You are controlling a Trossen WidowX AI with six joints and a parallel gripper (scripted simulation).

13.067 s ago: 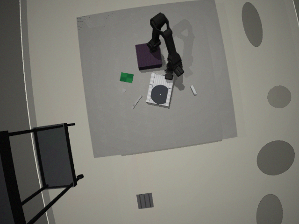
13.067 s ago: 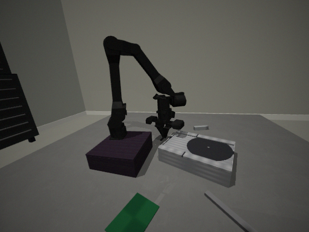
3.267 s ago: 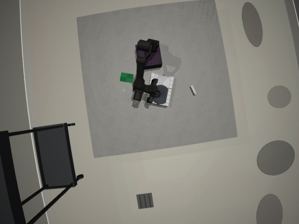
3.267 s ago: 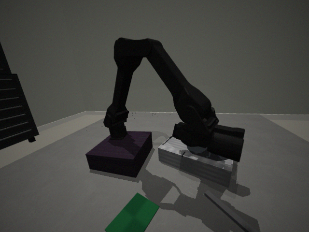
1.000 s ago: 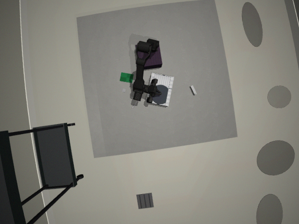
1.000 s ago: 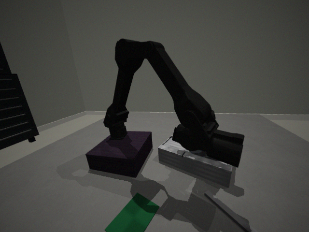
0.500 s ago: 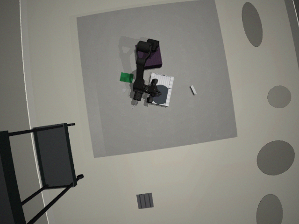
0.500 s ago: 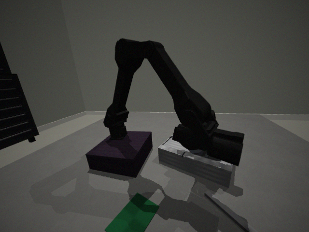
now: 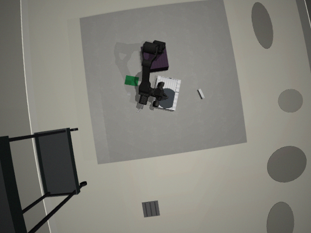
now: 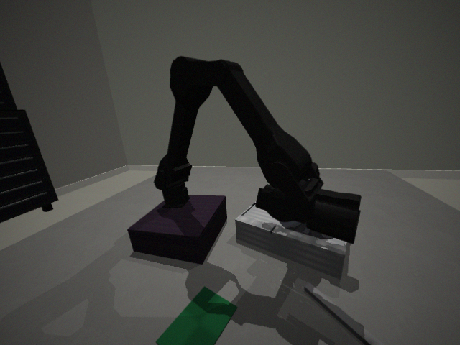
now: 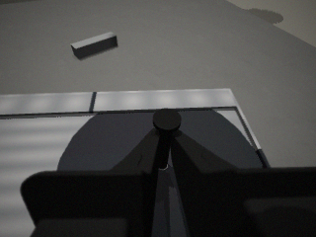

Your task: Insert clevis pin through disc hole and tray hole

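Now: gripper tip 10 mm above the steel clevis pin. Round my gripper tip: dark aluminium disc (10 mm to the right, 30 mm below); then grey square (130 mm behind, 290 mm to the right, 90 mm below); then rimmed steel tray (40 mm behind, 50 mm below).
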